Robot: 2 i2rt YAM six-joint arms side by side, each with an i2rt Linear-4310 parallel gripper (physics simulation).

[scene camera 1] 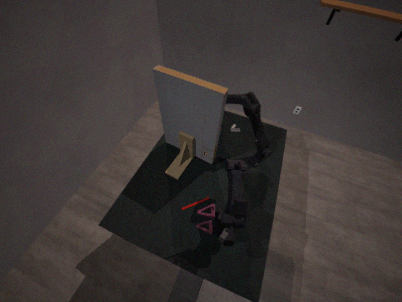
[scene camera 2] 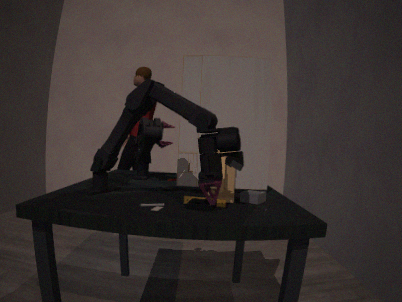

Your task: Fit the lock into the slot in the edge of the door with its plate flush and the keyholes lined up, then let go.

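Places are measured from the left arm's base along level axes (x ahead, y left, z up), in millimetres.
Where they show: left gripper, fingertip midpoint: (scene camera 1: 196,219) (scene camera 2: 173,135); right gripper, fingertip midpoint: (scene camera 2: 213,202); left arm's base, link origin: (scene camera 2: 142,177); right arm's base, link origin: (scene camera 1: 259,156) (scene camera 2: 100,191).
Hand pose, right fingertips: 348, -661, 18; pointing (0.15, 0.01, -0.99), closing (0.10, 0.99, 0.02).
Note:
Things, the pixels of their top centre, and the offset from my right fingertips, as dx, dy, dz. Level surfaces: height alone.
- door, top centre: (scene camera 2: 227,57) (scene camera 1: 188,78) +52, +322, +562
- small pale object, top centre: (scene camera 2: 151,203) (scene camera 1: 235,129) -193, -26, -9
- red stick, top centre: (scene camera 1: 195,203) -139, +653, -12
- grey block, top centre: (scene camera 2: 253,191) +149, +111, +18
- dark table, surface height: dz -18
The door (scene camera 1: 187,107) (scene camera 2: 245,100) stands upright as a pale panel. In scene camera 1, a small mark like a keyhole shows low near its right edge; the slot cannot be made out. A small pale object (scene camera 1: 235,130) (scene camera 2: 151,205) lies on the table; it may be the lock, but it is too small to tell. My left gripper (scene camera 1: 206,219) (scene camera 2: 169,135) is open and empty, well away from the door. My right gripper (scene camera 2: 211,192) is open and empty, pointing down by the door's foot; the door hides it in scene camera 1. The lock's fit cannot be seen.
A tan wooden stand (scene camera 1: 175,171) (scene camera 2: 228,175) supports the door. A red stick (scene camera 1: 195,203) lies near my left gripper. A grey block (scene camera 2: 253,197) sits right of the stand on the dark table (scene camera 1: 150,232) (scene camera 2: 90,215). The arms cross in scene camera 2.

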